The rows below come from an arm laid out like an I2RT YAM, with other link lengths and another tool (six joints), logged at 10 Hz.
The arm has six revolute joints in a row. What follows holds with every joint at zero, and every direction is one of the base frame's. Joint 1 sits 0.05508 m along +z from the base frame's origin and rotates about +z. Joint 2 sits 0.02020 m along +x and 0.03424 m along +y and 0.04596 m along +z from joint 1 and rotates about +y. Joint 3 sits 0.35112 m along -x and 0.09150 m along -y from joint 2 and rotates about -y. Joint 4 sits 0.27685 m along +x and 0.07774 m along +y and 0.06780 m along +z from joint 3 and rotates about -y. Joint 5 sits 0.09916 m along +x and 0.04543 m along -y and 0.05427 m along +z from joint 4 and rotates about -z. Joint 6 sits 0.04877 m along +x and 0.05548 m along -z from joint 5 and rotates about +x. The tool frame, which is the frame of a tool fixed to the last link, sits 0.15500 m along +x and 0.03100 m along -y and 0.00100 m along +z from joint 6; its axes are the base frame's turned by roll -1.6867, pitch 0.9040 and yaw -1.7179 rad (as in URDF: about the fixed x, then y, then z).
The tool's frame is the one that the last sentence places.
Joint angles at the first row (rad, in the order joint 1, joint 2, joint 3, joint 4, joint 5, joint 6):
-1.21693, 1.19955, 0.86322, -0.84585, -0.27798, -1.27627
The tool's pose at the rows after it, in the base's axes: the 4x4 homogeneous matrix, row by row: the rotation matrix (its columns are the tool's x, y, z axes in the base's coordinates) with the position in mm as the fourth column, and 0 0 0 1 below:
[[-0.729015 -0.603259 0.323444 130.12], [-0.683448 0.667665 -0.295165 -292.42], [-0.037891 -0.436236 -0.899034 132.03], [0 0 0 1]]
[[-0.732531 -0.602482 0.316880 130.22], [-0.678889 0.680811 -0.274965 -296.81], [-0.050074 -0.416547 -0.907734 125.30], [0 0 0 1]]
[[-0.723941 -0.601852 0.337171 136.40], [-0.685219 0.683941 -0.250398 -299.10], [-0.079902 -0.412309 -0.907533 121.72], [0 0 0 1]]
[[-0.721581 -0.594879 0.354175 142.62], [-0.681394 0.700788 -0.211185 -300.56], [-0.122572 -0.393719 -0.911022 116.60], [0 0 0 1]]
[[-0.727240 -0.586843 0.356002 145.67], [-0.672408 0.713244 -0.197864 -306.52], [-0.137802 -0.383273 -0.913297 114.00], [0 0 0 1]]
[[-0.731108 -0.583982 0.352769 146.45], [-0.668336 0.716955 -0.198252 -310.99], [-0.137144 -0.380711 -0.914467 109.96], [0 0 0 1]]
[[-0.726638 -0.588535 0.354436 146.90], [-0.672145 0.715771 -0.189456 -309.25], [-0.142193 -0.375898 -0.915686 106.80], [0 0 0 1]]
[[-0.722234 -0.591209 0.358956 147.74], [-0.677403 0.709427 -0.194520 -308.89], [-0.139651 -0.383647 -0.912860 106.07], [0 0 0 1]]
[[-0.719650 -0.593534 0.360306 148.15], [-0.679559 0.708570 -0.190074 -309.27], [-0.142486 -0.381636 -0.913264 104.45], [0 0 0 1]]
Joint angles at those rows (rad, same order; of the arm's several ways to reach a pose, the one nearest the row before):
-1.23575, 1.22642, 0.86783, -0.84144, -0.29457, -1.28392
-1.24152, 1.26151, 0.87607, -0.83923, -0.29716, -1.28399
-1.24323, 1.29152, 0.88461, -0.83454, -0.32554, -1.28741
-1.24386, 1.33198, 0.90132, -0.84245, -0.35573, -1.27852
-1.24372, 1.36336, 0.91840, -0.83966, -0.36232, -1.26605
-1.24352, 1.37979, 0.91736, -0.82271, -0.35910, -1.26096
-1.24364, 1.38438, 0.91163, -0.82110, -0.36353, -1.26705
-1.24266, 1.37981, 0.90208, -0.80918, -0.36584, -1.27164
-1.24401, 1.38615, 0.90198, -0.80743, -0.36894, -1.27628

